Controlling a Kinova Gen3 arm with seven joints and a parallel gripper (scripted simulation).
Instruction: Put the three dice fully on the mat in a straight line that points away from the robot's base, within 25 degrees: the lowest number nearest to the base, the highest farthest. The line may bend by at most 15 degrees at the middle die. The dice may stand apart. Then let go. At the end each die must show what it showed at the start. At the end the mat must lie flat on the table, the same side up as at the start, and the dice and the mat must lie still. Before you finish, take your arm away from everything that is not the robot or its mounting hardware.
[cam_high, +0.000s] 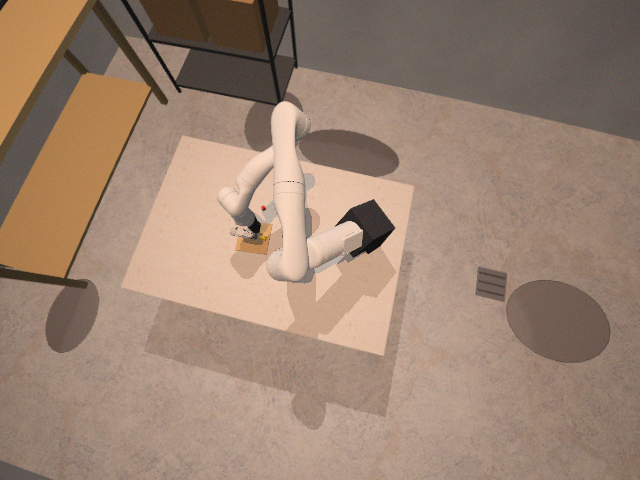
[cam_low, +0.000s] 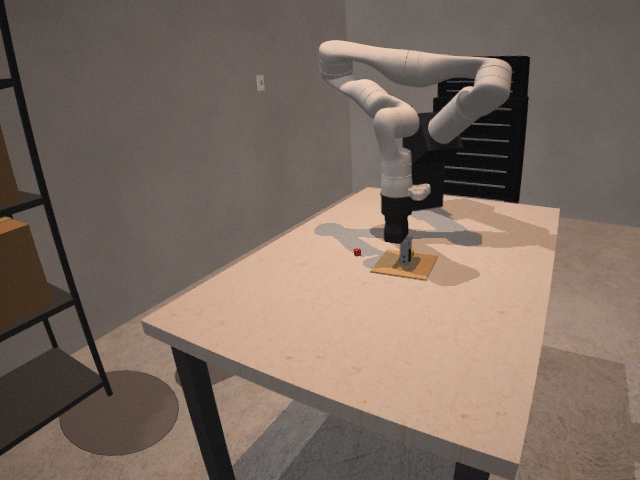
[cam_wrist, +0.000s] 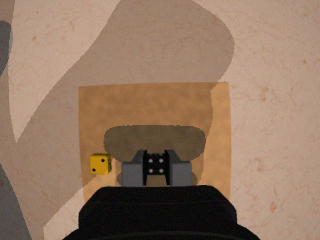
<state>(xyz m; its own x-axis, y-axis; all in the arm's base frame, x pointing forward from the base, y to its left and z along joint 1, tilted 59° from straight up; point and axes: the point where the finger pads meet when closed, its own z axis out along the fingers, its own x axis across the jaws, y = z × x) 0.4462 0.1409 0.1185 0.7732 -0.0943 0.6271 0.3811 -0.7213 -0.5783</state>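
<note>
Now: the black die 10 mm below my hand. Round my hand: tan mat (20 mm below); yellow die (40 mm behind, 20 mm to the right, 10 mm below); red die (50 mm ahead, 130 mm to the right, 20 mm below).
</note>
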